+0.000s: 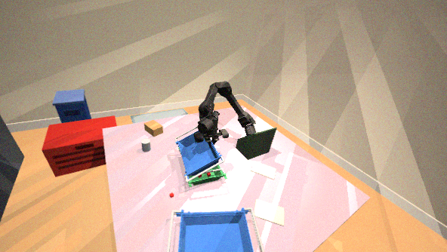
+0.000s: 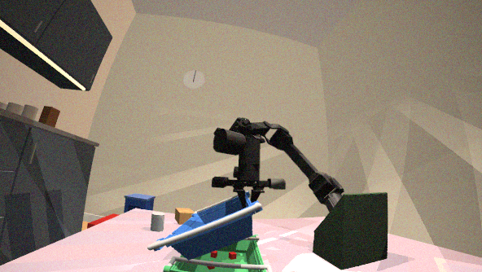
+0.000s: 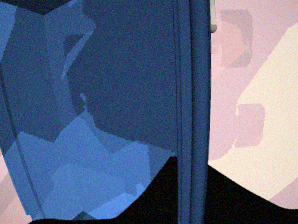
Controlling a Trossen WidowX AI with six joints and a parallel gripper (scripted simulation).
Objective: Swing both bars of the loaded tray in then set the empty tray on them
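My gripper tip is now 8 cm short of the blue tray, 2 cm to the left of it and 1 cm above it. Round my gripper tip: red block: 27 cm ahead, 10 cm to the left, 14 cm below; then brown block: 19 cm ahead, 50 cm to the right, 12 cm below.
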